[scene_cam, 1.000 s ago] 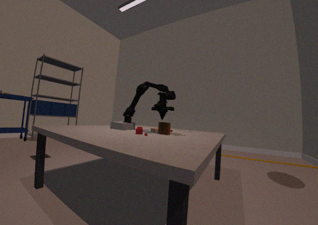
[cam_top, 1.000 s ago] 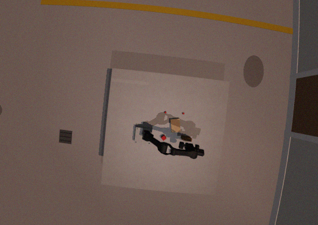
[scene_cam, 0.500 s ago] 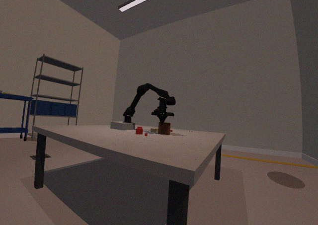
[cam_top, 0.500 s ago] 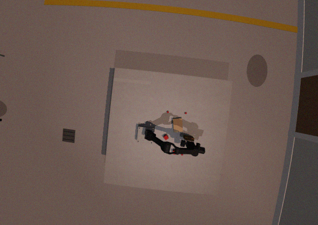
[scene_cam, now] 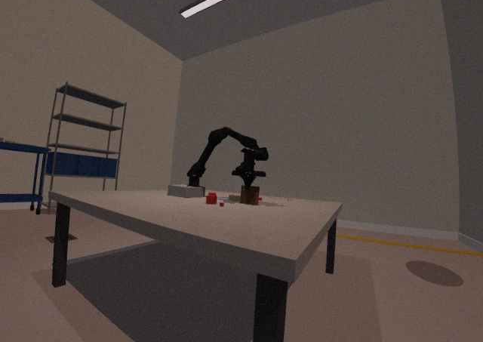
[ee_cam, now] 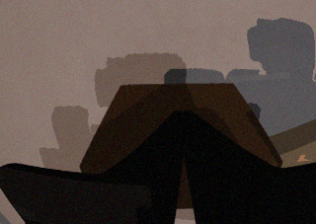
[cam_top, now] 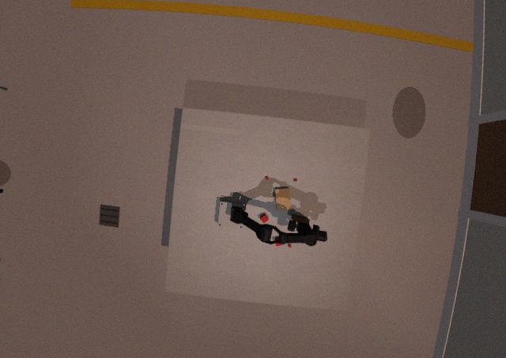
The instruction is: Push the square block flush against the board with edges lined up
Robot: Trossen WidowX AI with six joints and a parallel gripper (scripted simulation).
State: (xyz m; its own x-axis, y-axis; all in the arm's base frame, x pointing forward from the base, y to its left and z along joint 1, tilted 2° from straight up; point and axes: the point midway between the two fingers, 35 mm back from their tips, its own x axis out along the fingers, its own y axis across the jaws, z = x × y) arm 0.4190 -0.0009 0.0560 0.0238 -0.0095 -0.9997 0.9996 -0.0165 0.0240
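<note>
Now: the square block 30 mm to the left of my gripper tip and 30 mm below it. Also, from my gripper tip: board: 130 mm to the left, 130 mm behind, 60 mm below.
</note>
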